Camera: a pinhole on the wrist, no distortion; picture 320 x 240 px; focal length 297.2 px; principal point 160.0 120.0 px. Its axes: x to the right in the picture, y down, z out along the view. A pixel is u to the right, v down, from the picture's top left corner.
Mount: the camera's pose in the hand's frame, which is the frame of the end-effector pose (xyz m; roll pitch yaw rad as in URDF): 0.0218 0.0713 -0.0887 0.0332 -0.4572 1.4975
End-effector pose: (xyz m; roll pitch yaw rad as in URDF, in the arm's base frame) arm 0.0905 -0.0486 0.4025 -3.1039 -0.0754 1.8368
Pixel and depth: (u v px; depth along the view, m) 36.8 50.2 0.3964
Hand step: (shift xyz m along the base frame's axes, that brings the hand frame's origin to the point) -0.2853 0.0442 -0.1733
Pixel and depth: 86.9 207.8 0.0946
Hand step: 0.0126 -0.0054 0.0123
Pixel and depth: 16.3 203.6 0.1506
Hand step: -0.0502 -0.0386 -0.0151
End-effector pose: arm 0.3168 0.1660 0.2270 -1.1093 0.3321 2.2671
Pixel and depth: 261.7 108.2 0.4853
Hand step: -0.3594 -0.1582 0.1560
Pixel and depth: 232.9 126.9 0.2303
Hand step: -0.1270 -0.0617 0.0364
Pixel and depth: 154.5 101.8 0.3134
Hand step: -0.1610 -0.0204 0.1287
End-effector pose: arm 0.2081 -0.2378 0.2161 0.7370 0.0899 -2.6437
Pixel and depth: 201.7 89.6 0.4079
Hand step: -0.1915 0.1772 0.1756
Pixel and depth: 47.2 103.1 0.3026
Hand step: -0.1276 0.1714 -0.0173
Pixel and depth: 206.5 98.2 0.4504
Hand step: -0.2034 0.2099 0.2046
